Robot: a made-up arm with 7 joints.
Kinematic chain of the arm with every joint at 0, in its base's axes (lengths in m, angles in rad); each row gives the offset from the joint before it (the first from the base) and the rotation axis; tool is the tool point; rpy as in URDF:
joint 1: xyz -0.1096 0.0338 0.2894 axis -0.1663 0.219 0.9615
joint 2: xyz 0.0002 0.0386 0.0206 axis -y
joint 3: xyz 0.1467 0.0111 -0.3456 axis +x
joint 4: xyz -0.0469 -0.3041 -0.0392 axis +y
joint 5: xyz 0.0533 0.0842 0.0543 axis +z
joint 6: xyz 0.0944 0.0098 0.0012 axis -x
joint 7: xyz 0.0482 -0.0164 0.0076 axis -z
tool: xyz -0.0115 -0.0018 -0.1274 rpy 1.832 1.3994 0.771
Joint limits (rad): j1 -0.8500..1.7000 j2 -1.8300..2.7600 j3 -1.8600..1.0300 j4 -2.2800..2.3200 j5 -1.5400..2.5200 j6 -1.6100..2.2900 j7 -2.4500..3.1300
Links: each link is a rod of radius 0.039 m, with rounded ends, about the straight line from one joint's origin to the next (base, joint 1, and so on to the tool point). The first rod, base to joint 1, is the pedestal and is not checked.
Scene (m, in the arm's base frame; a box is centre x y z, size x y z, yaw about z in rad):
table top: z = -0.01
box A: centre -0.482 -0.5 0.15 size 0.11 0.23 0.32 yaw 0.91
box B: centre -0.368 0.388 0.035 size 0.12 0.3 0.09 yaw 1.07
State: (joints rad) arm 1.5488 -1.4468 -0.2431 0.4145 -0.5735 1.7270 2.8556
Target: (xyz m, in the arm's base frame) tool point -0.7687 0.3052 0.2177
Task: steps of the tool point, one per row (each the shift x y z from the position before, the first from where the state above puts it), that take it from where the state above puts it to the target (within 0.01 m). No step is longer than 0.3 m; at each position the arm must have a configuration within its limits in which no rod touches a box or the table.
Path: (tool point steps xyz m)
1: -0.1128 -0.0774 -0.0208
2: -0.1393 -0.0460 0.0029
3: -0.1478 0.0048 0.0272
4: -0.1306 0.0636 0.0452
5: -0.0880 0.1150 0.0525
6: -0.0294 0.1461 0.0489
7: -0.0566 -0.0588 -0.0448
8: -0.0612 -0.0386 -0.0461
9: -0.0608 -0.0181 -0.0422
10: -0.0573 0.0029 -0.0340
11: -0.1066 0.2448 0.0440
12: 0.0256 0.2638 0.0614

